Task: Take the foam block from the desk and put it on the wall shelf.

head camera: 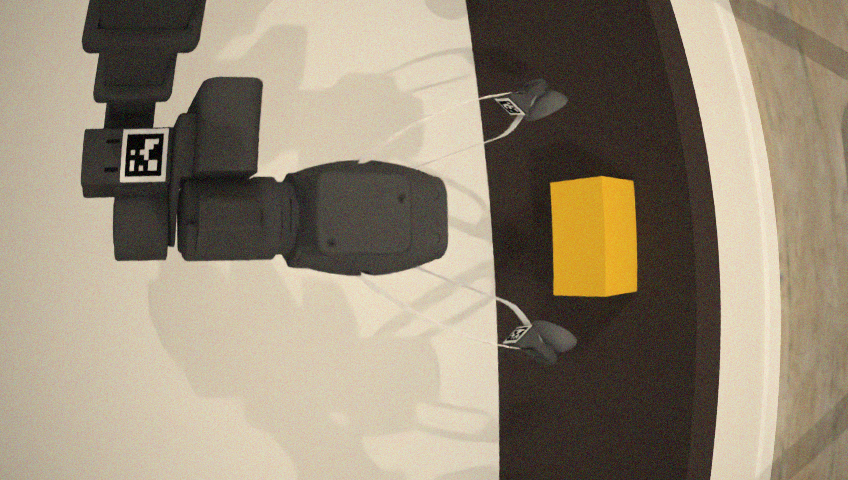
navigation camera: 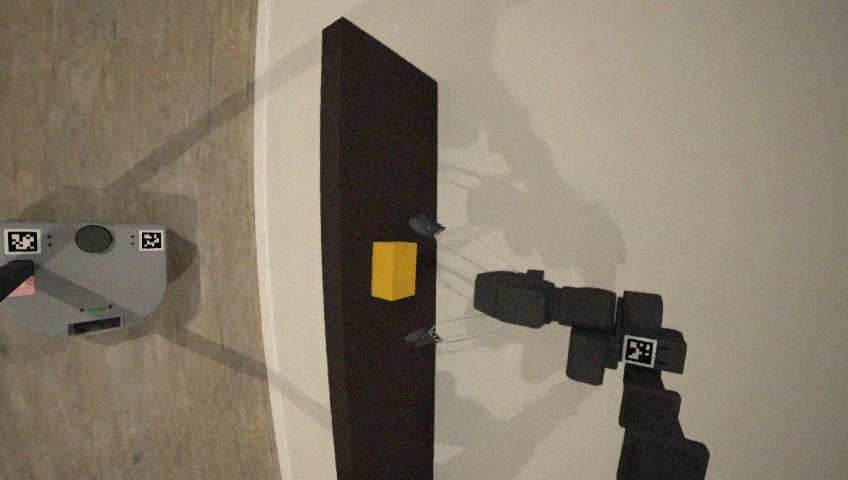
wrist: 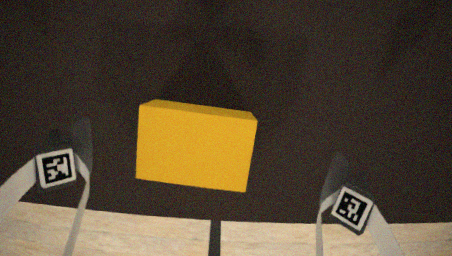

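The yellow foam block [head camera: 577, 237] [navigation camera: 393, 270] [wrist: 195, 147] rests on the long dark board [head camera: 642, 386] [navigation camera: 386, 148] [wrist: 325, 90]. The board stands out from the pale wall and looks like the wall shelf. My gripper [head camera: 554, 221] [navigation camera: 421, 280] [wrist: 211, 155] points down above the block with its fingers spread wide. One finger is on each side of the block's long direction, with a gap to it on both sides. Nothing is between the fingertips in the head view, and they end a little short of the block. No desk can be made out.
The pale wall [head camera: 47, 386] [navigation camera: 743, 178] runs behind the board and carries shadows of my arm. Below the board's front edge, a strip of wall meets the wooden floor [head camera: 821, 208] [navigation camera: 196, 71]. My base [navigation camera: 124, 273] stands on the floor at the left in the navigation view.
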